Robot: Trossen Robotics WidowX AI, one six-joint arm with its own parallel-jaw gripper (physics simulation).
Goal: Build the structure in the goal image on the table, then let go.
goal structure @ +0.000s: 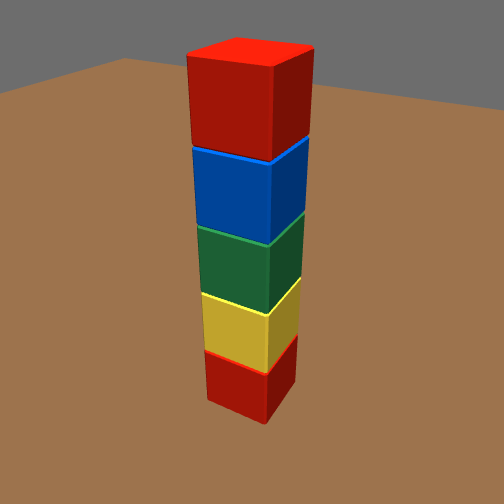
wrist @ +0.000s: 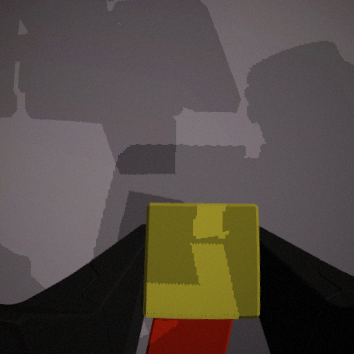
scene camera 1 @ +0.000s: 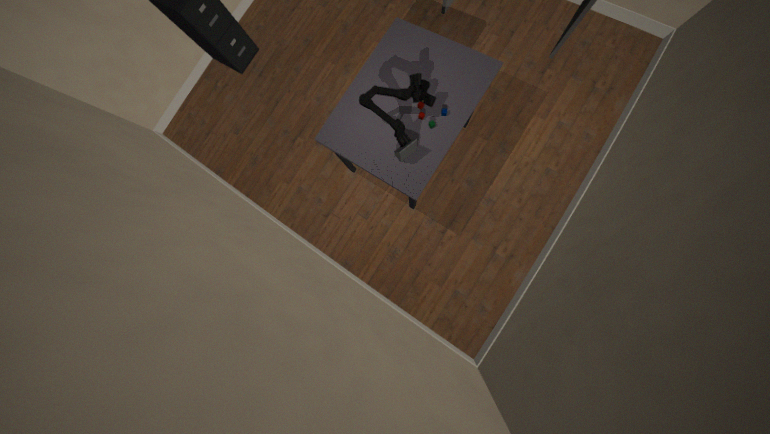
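Where they show: gripper, fingertip midpoint: (wrist: 197, 235) (scene camera 1: 424, 97); arm's base at its link origin: (scene camera 1: 405, 144).
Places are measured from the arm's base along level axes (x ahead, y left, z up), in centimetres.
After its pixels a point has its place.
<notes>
My gripper (scene camera 1: 425, 97) @[z -3.0, x 33.2, y 15.1 cm] (wrist: 197, 235) @[z -3.0, x 33.2, y 15.1 cm] is shut on a yellow cube (wrist: 172, 260) @[z -0.8, x 32.2, y 15.8 cm], with one dark finger on each side. A red cube (wrist: 190, 337) @[z -4.8, x 29.1, y 14.5 cm] shows partly below the yellow cube in the wrist view; its height gap to the yellow cube cannot be told. In the scene view, one red cube (scene camera 1: 420, 105) @[z -4.8, x 28.2, y 13.9 cm] lies right beside the gripper and a second red cube (scene camera 1: 421, 115) @[z -4.8, x 23.3, y 8.2 cm] lies near it. A blue cube (scene camera 1: 444, 112) @[z -4.9, x 34.9, y -1.8 cm] and a green cube (scene camera 1: 431, 124) @[z -4.8, x 23.0, y -1.4 cm] stand apart on the table (scene camera 1: 377, 153) @[z -8.1, x -15.4, y 12.7 cm]. The yellow cube is hidden in the scene view.
The arm (scene camera 1: 383, 113) @[z 13.7, x 0.4, y 18.4 cm] bends over the table from its base plate (scene camera 1: 406, 150) @[z 3.6, x -3.9, y -4.7 cm]. Shadows of the arm fall across the tabletop. The table edge lies beyond the blue and green cubes. A dark cabinet (scene camera 1: 221, 40) shows at the upper left, away from the table.
</notes>
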